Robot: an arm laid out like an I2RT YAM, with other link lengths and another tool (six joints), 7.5 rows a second.
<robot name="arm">
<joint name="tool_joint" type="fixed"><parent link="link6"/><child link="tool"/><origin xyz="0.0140 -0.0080 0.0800" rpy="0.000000 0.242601 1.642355"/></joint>
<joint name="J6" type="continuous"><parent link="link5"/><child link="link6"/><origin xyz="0.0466 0.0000 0.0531" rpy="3.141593 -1.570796 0.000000"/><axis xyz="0 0 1"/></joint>
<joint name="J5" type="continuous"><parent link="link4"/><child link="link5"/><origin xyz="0.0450 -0.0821 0.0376" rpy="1.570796 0.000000 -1.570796"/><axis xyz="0 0 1"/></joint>
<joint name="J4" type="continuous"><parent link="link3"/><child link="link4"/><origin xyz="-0.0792 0.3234 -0.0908" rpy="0.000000 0.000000 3.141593"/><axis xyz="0 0 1"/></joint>
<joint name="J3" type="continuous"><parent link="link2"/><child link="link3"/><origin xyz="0.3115 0.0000 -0.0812" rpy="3.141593 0.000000 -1.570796"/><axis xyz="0 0 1"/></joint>
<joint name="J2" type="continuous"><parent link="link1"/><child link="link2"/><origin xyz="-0.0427 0.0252 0.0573" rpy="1.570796 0.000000 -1.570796"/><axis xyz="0 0 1"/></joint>
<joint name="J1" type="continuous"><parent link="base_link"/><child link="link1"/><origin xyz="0.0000 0.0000 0.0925" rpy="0.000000 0.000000 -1.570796"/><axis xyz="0 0 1"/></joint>
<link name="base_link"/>
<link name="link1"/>
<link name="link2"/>
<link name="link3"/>
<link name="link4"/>
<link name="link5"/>
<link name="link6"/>
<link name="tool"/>
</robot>
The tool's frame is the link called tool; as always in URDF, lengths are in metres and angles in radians. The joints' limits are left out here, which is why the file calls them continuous.
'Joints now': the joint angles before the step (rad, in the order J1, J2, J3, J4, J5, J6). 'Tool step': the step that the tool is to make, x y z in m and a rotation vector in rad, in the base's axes. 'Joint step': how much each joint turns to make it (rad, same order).
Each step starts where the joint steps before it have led.
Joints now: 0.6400, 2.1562, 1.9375, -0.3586, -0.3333, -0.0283
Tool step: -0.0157, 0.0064, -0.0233, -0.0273, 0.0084, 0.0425
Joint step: 0.0202, -0.0120, -0.0738, 0.0293, -0.0092, -0.0279
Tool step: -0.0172, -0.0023, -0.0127, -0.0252, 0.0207, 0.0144
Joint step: 0.0139, -0.0339, -0.0731, 0.0053, 0.0037, -0.0063
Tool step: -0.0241, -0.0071, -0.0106, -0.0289, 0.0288, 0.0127
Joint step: 0.0157, -0.0567, -0.0961, -0.0017, 0.0050, -0.0016
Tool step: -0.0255, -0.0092, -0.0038, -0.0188, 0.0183, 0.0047
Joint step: 0.0168, -0.0712, -0.1006, 0.0052, 0.0109, 0.0060
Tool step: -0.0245, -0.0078, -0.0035, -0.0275, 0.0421, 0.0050
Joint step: 0.0173, -0.0531, -0.0631, -0.0354, 0.0046, 0.0141
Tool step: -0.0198, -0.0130, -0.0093, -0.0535, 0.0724, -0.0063
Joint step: 0.0061, -0.0310, -0.0358, -0.0800, 0.0029, 0.0153
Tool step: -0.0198, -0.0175, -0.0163, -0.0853, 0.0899, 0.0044
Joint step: 0.0005, -0.0133, -0.0248, -0.1140, 0.0004, -0.0055
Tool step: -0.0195, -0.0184, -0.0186, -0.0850, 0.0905, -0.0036
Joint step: -0.0004, -0.0074, -0.0329, -0.0982, 0.0042, 0.0013
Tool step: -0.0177, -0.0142, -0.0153, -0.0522, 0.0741, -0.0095
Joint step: 0.0008, -0.0114, -0.0444, -0.0526, -0.0052, 0.0145
